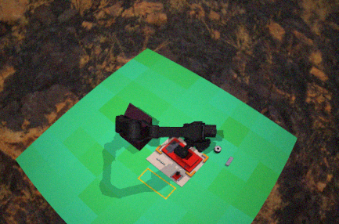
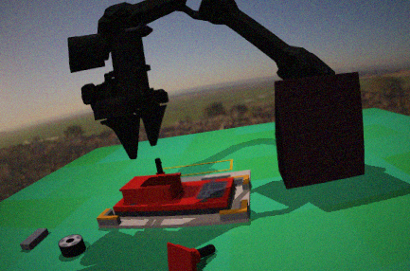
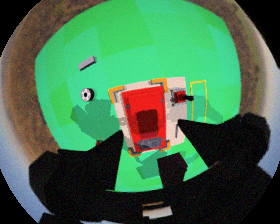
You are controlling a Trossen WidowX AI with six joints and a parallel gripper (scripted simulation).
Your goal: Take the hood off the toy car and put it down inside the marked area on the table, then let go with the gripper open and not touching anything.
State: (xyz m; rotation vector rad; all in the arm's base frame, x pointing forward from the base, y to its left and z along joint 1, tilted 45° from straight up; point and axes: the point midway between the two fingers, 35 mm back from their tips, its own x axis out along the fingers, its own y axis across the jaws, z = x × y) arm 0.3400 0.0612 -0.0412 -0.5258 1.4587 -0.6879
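Now: gripper tip 60 mm above the hood. From my gripper tip the other things lie so: grey ring 100 mm ahead, 150 mm to the left, 100 mm below.
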